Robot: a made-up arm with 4 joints. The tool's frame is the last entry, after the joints.
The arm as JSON. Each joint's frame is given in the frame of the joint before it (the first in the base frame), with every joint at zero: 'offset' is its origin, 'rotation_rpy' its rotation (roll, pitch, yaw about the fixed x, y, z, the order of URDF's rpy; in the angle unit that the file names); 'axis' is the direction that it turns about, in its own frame. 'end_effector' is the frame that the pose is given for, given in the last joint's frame.
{
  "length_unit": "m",
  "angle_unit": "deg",
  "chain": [
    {
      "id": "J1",
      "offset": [
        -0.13,
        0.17,
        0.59
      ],
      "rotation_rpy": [
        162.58,
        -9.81,
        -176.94
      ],
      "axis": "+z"
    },
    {
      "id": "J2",
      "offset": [
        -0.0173,
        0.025,
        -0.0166
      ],
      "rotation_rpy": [
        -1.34,
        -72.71,
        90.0
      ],
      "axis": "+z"
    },
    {
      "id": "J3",
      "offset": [
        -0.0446,
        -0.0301,
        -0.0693
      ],
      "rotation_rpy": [
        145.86,
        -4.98,
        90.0
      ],
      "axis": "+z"
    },
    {
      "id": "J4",
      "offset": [
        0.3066,
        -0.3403,
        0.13
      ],
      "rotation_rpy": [
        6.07,
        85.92,
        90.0
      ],
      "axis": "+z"
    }
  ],
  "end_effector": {
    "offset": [
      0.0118,
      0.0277,
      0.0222
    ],
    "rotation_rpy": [
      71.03,
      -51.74,
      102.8
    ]
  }
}
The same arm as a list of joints. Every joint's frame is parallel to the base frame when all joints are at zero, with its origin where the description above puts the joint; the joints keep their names.
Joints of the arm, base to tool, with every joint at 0 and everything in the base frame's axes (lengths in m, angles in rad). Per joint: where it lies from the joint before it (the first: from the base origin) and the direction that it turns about. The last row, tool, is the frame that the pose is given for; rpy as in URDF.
J1: xyz -0.13 0.17 0.59 axis -0.178296 0.290294 -0.940181
J2: xyz 0.02 0.02 0.02 axis -0.03 -0.824609 -0.564906
J3: xyz -0.02 0.03 0.08 axis -0.0001 1 -0.0001
J4: xyz 0.37 0.13 0.27 axis -0.100502 0.070702 -0.992422
tool: xyz -0.03 -0.01 -0.02 rpy -1.9662 0.7875 2.8589

